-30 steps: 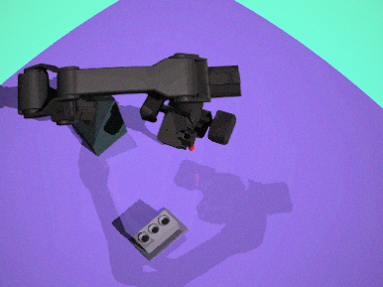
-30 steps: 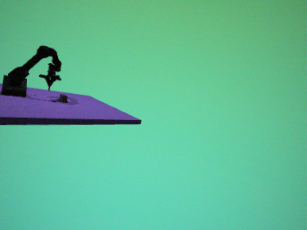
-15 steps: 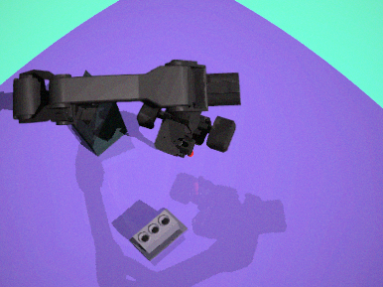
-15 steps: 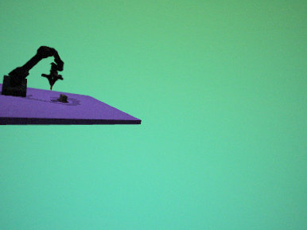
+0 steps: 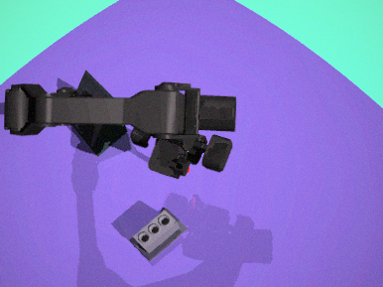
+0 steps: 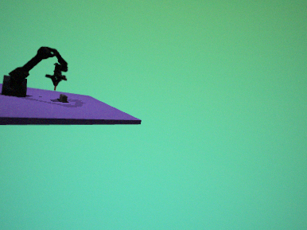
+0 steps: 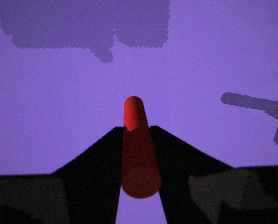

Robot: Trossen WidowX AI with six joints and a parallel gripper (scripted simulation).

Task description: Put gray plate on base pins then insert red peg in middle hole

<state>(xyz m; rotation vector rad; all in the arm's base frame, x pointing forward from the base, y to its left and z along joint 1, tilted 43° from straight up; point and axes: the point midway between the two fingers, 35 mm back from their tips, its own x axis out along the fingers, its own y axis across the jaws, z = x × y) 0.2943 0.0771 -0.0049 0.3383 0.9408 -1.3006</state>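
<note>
Now: the gray plate 5 cm ahead of my gripper tip, 14 cm to the right of it and 7 cm below it. The rest, counted from my gripper tip: base 4 cm ahead, 14 cm to the right, 11 cm below; red peg right at my gripper tip.
</note>
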